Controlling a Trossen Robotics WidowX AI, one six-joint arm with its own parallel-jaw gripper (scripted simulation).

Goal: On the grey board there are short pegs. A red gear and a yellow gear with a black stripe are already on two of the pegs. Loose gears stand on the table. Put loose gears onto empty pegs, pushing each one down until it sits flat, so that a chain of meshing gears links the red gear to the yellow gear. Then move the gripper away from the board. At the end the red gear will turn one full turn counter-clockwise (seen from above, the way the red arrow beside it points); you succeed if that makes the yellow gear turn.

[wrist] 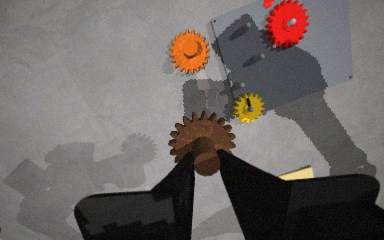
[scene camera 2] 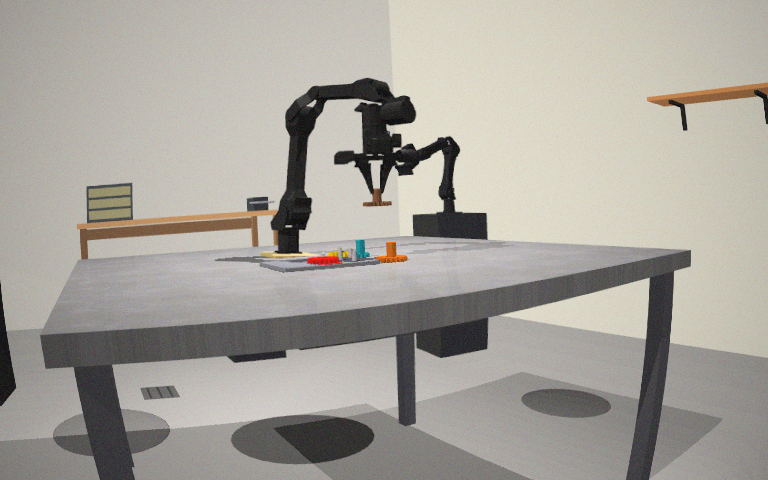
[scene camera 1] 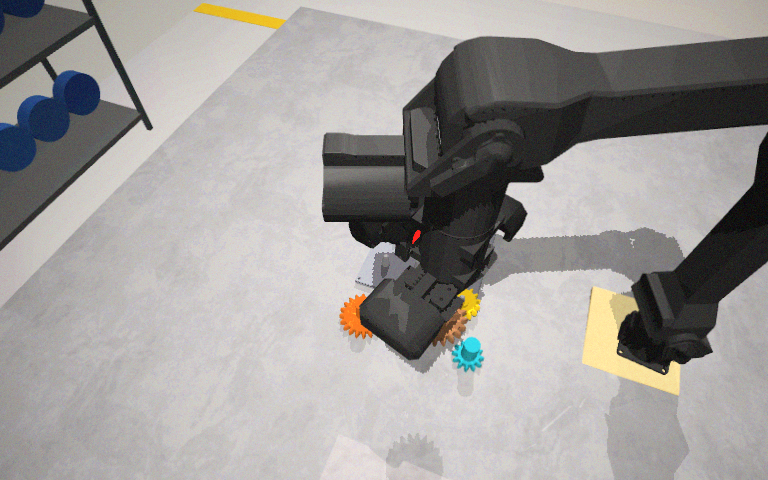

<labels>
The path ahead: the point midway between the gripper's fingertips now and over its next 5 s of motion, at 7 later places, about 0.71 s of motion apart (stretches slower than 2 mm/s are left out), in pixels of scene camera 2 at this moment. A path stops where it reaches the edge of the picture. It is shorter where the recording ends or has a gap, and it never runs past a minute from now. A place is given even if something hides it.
My gripper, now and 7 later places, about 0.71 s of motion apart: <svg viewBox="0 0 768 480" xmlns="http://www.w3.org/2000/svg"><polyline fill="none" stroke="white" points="376,193 367,202 352,213 338,222 339,226 339,241 340,243 340,244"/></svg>
</labels>
